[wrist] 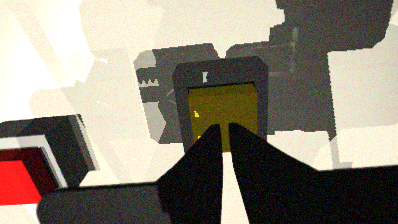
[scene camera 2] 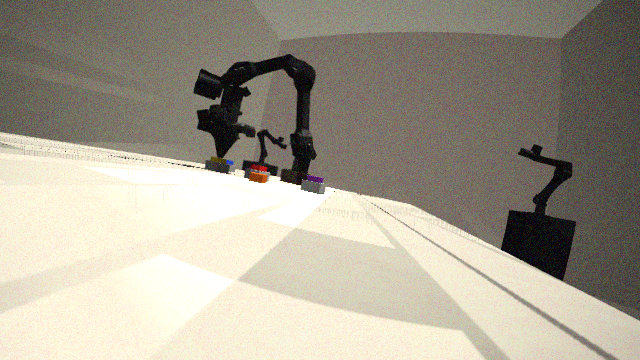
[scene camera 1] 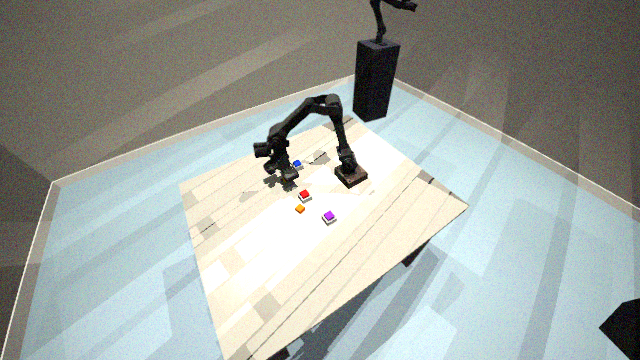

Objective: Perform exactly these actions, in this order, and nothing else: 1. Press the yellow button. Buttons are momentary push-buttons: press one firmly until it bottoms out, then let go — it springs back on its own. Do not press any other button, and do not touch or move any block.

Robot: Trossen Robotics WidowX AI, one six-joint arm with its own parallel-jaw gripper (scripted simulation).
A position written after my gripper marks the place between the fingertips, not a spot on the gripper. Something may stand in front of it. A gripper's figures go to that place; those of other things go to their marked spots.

Labels:
My gripper [wrist: 224,132]: 11 cm from the lens. A yellow button [wrist: 222,105]: 11 cm from the lens.

